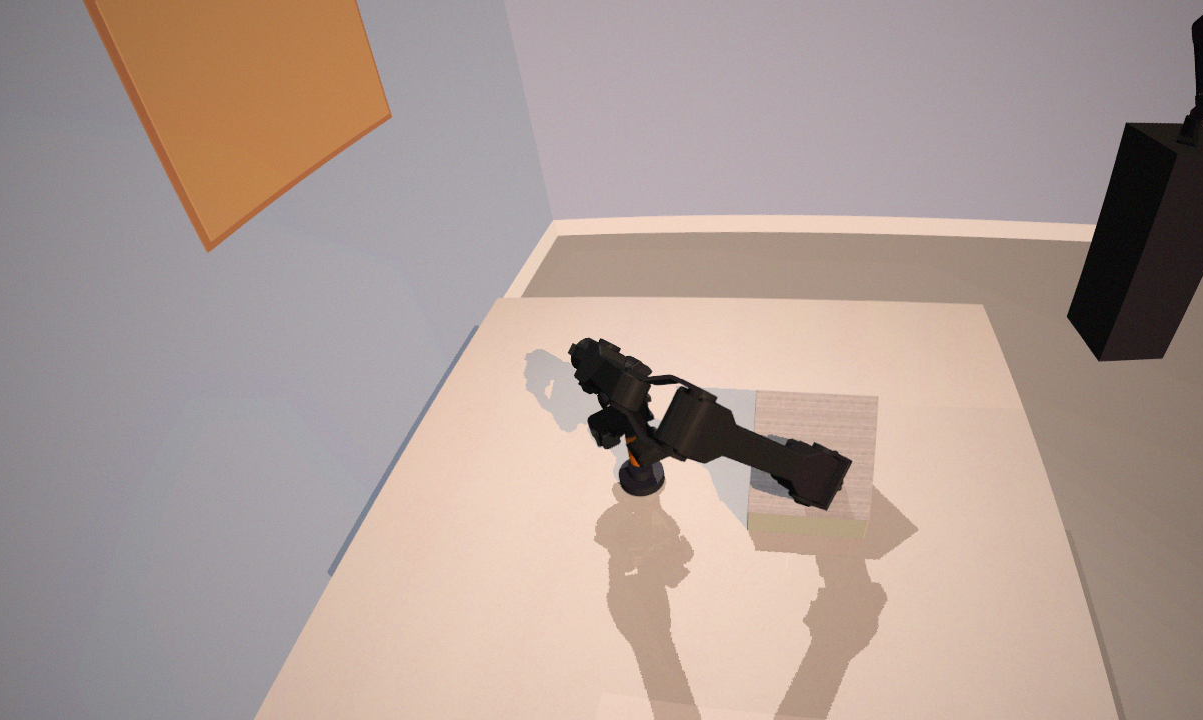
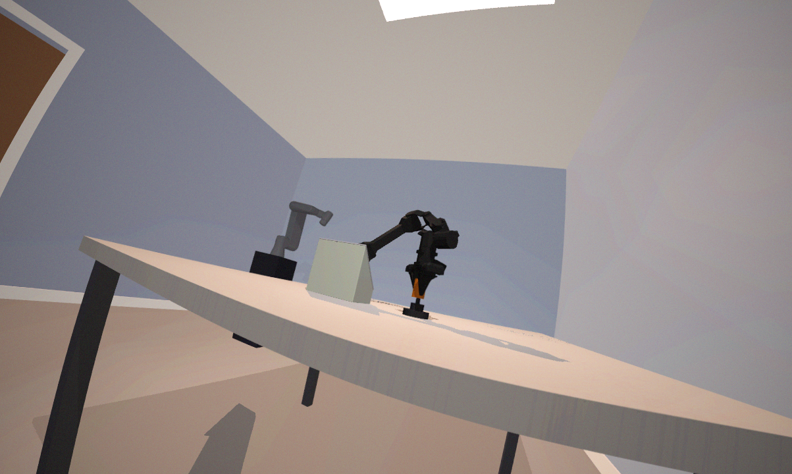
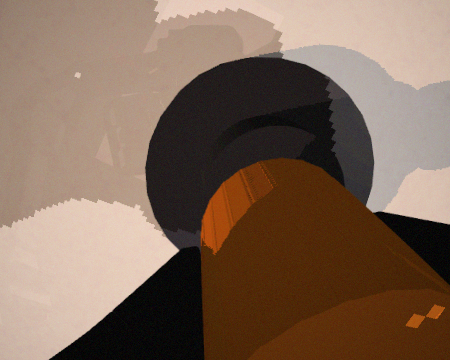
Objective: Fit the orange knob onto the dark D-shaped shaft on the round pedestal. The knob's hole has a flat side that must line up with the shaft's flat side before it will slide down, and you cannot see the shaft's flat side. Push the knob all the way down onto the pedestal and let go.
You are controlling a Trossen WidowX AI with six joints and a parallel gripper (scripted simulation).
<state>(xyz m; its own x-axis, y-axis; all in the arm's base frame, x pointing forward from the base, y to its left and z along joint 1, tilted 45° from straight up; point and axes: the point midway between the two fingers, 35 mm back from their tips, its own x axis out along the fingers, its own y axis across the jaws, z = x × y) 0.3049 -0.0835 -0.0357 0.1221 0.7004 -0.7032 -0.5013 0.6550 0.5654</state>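
My gripper tip is 2 cm below the orange knob. Round my gripper tip: pedestal: 4 cm below.
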